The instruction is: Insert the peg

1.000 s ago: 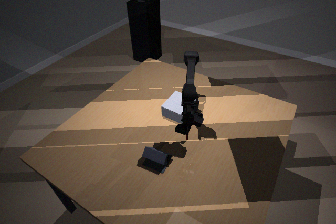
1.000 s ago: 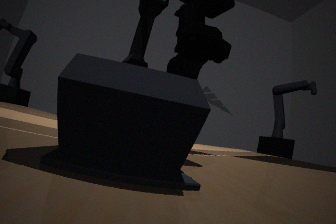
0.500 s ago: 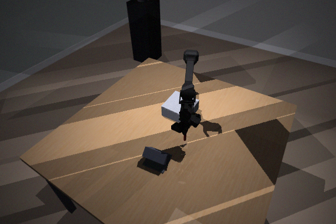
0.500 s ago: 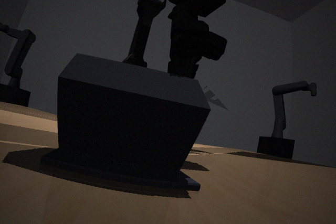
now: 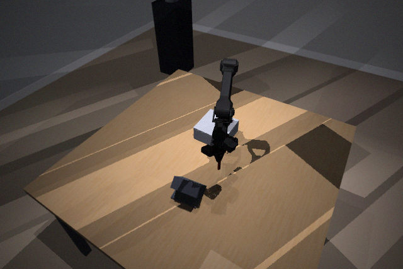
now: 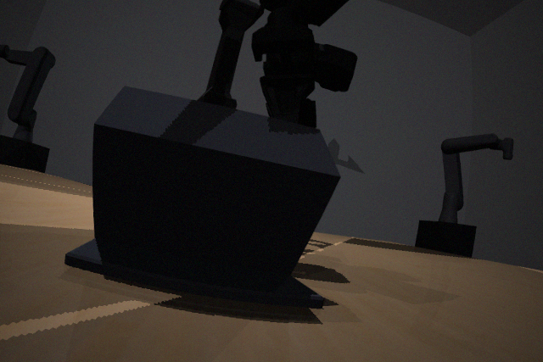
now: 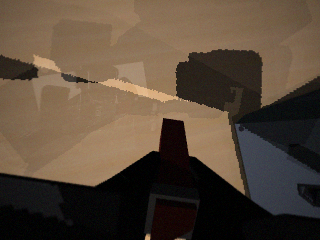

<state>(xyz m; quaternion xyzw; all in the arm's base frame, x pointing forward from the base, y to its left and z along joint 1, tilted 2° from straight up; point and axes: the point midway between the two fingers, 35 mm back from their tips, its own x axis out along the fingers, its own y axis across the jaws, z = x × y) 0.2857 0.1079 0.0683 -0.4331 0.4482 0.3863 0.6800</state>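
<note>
The sloped panel is 15 cm ahead of my gripper tip, 8 cm to the right of it and 7 cm below it. From my gripper tip the other things lie so: peg 2 cm above, 1 cm behind.
</note>
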